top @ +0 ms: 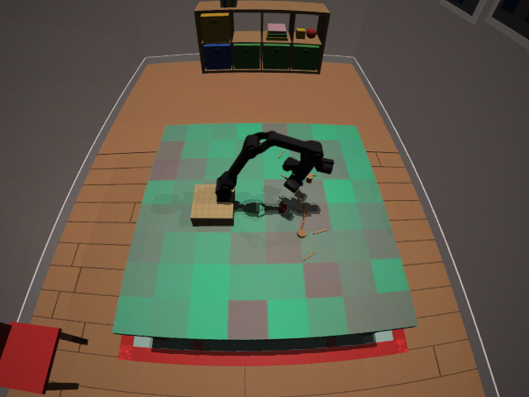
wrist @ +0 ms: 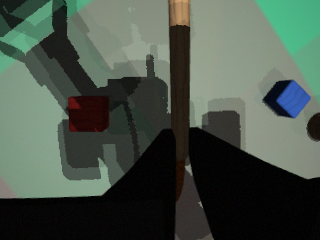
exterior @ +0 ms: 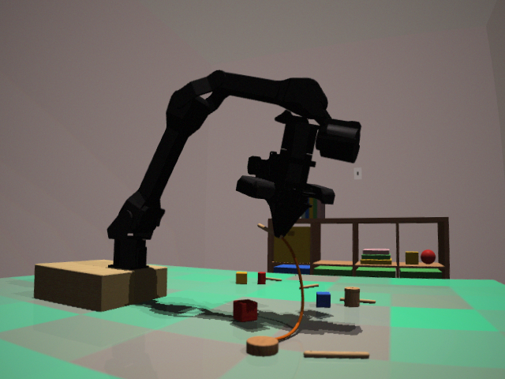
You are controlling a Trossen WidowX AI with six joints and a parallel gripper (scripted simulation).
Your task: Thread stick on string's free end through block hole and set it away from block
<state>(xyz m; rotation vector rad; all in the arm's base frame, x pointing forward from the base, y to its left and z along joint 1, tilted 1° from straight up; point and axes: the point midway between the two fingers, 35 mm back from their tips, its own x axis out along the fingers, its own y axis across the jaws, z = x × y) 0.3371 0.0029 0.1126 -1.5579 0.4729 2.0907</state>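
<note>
Right now the red block is 40 mm behind my gripper tip, 50 mm to the right of it and 130 mm below it. Round my gripper tip: thin wooden stick (10 mm behind, 10 mm to the left, 10 mm above); then wooden cylinder (120 mm ahead, 130 mm to the left, 120 mm below); then blue cube (70 mm ahead, 110 mm to the left, 130 mm below).
</note>
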